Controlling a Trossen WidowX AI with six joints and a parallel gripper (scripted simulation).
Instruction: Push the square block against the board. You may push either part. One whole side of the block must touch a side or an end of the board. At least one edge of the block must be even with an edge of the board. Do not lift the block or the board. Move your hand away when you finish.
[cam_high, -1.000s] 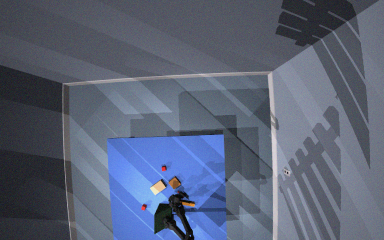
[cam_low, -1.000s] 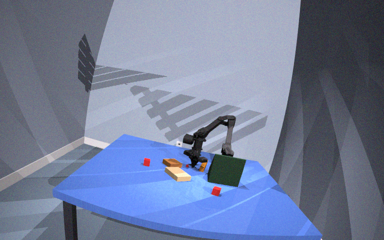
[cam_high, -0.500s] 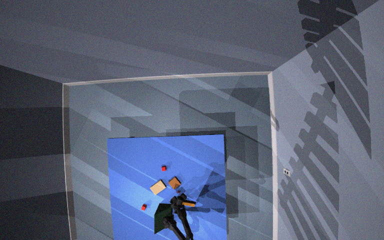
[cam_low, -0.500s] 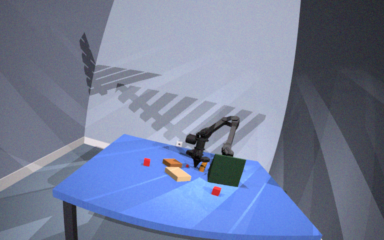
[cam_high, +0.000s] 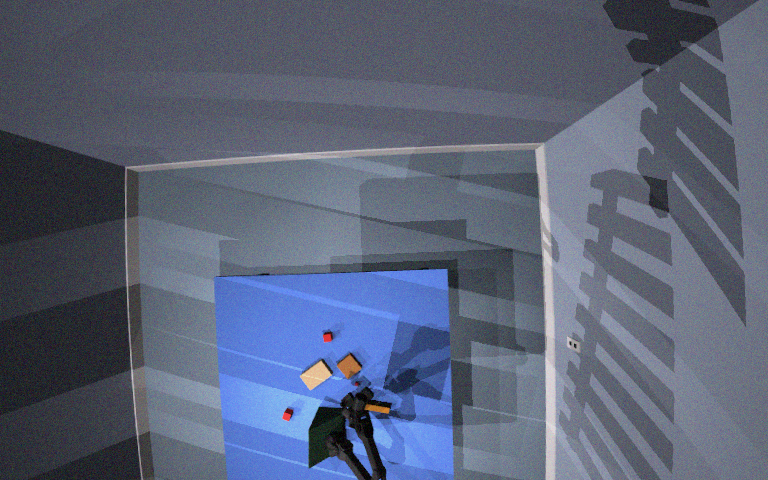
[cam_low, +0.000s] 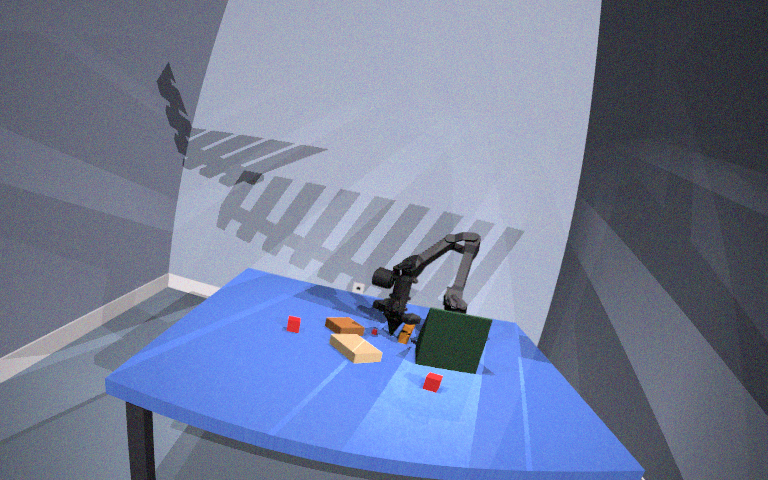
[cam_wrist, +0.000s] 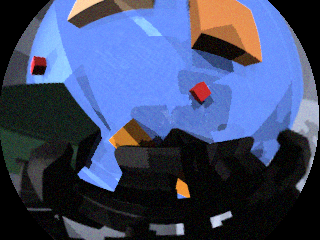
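Right now my gripper tip is 6 cm short of the tiny red piece and 2 cm to the right of it. The rest, counted from my gripper tip: pale tan board 9 cm ahead, 24 cm to the left, 1 cm above; then brown square block 16 cm ahead, 6 cm to the left, 1 cm above; then narrow orange strip 6 cm behind, 6 cm to the right, 1 cm above.
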